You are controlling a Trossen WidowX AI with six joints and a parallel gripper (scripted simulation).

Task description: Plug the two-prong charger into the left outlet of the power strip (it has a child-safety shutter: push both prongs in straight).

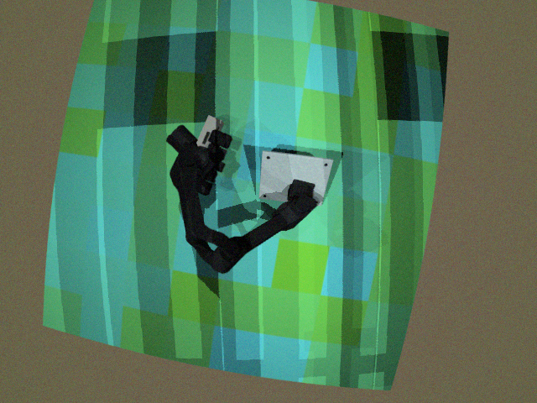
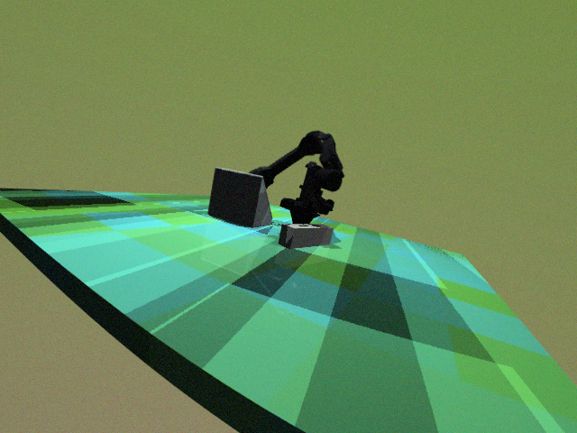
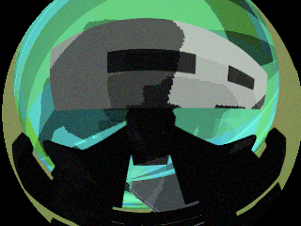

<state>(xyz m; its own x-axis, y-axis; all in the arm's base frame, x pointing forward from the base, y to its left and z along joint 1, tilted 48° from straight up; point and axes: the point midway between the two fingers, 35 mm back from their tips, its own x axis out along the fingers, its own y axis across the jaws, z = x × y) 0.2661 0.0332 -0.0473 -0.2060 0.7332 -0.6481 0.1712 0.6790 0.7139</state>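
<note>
Now: the dark charger 20 mm ahead of my gripper tip and 10 mm above it.
</note>
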